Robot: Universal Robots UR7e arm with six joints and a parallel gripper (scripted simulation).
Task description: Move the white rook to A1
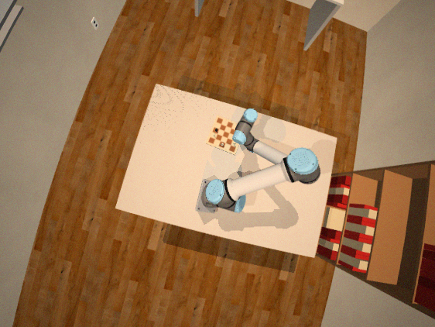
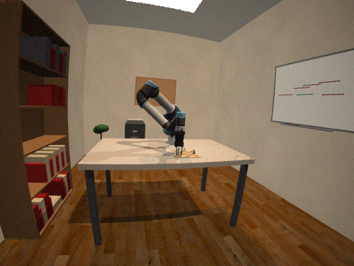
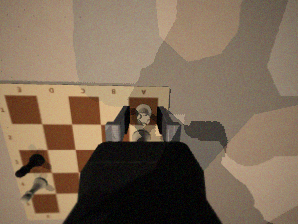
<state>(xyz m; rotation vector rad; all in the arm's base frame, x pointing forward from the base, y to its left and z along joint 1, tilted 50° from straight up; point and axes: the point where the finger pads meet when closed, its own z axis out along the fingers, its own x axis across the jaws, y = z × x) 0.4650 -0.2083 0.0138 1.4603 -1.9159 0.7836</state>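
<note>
The white rook lies 10 mm below my hand. Also, from my hand: chessboard (90 mm to the left, 60 mm behind, 30 mm below); black piece (160 mm to the left, 40 mm behind, 20 mm below).
</note>
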